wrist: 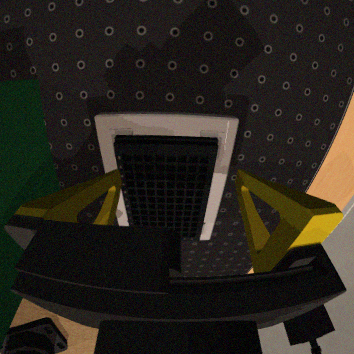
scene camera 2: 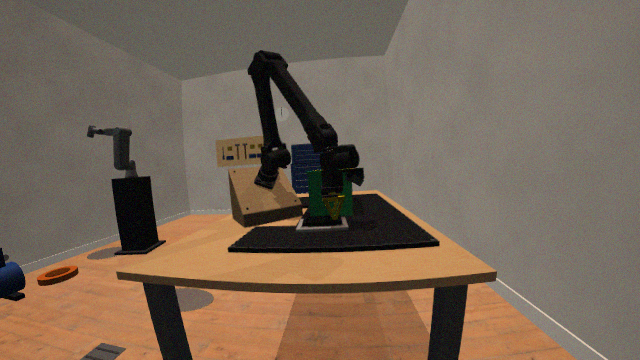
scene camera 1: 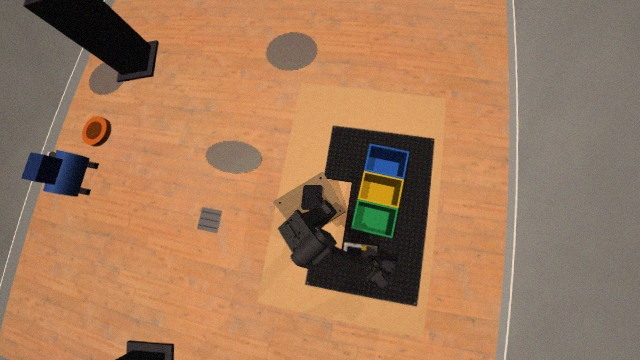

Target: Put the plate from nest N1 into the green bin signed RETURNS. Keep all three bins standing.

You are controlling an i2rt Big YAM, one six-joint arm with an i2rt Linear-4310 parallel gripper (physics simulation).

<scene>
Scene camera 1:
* green bin: 370, 217
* yellow bin: 376, 188
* blue bin: 382, 160
</scene>
